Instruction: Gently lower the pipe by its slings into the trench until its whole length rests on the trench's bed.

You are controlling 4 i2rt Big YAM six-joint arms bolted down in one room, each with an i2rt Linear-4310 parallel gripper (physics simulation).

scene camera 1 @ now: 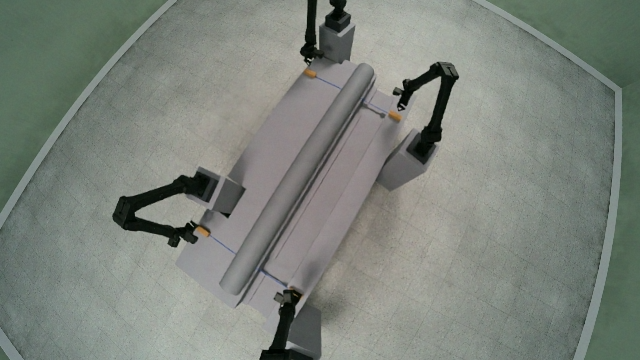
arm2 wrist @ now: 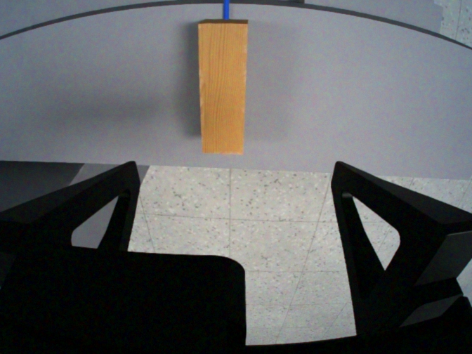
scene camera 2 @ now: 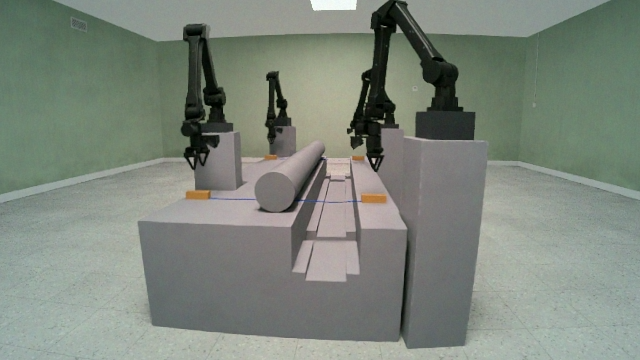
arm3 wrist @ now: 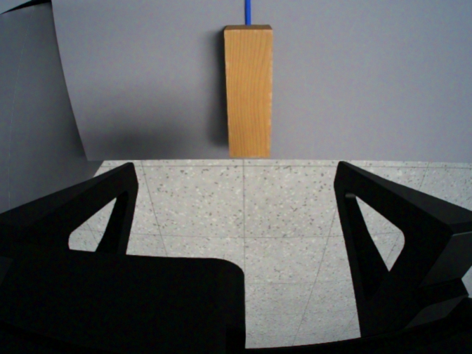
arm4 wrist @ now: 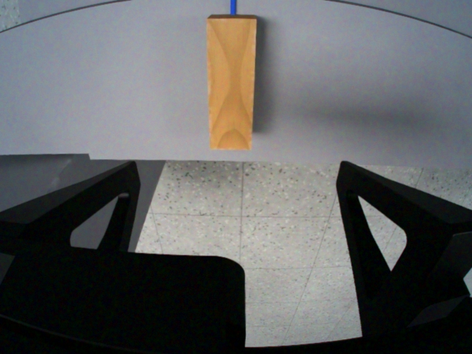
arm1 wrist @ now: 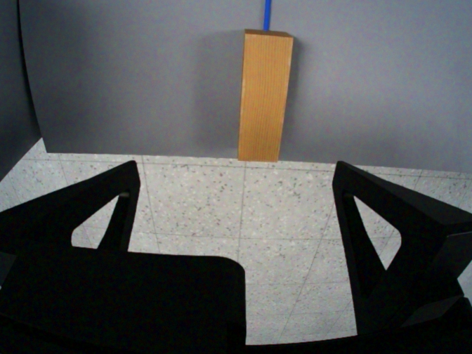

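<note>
The grey pipe [scene camera 1: 300, 175] [scene camera 2: 275, 192] lies on the block's top along the left edge of the stepped trench [scene camera 2: 327, 260], over two blue slings [scene camera 2: 232, 199]. Each sling end has a wooden handle. My arm1 gripper [arm1 wrist: 236, 162], arm2 gripper [arm2 wrist: 235, 162], arm3 gripper [arm3 wrist: 237, 162] and arm4 gripper [arm4 wrist: 240, 162] are open and empty. Each points down over a handle, which shows ahead of its fingertips: arm1's handle [arm1 wrist: 265, 95], arm2's handle [arm2 wrist: 223, 85], arm3's handle [arm3 wrist: 249, 90], arm4's handle [arm4 wrist: 232, 82]. The pipe does not show in the wrist views.
The arms stand on grey pedestals, two along each long side of the grey block [scene camera 2: 250, 280]. The near right pedestal [scene camera 2: 442, 225] stands close beside it. Another pedestal [scene camera 2: 220, 165] stands at the block's left. Speckled floor [scene camera 1: 450, 250] surrounds them.
</note>
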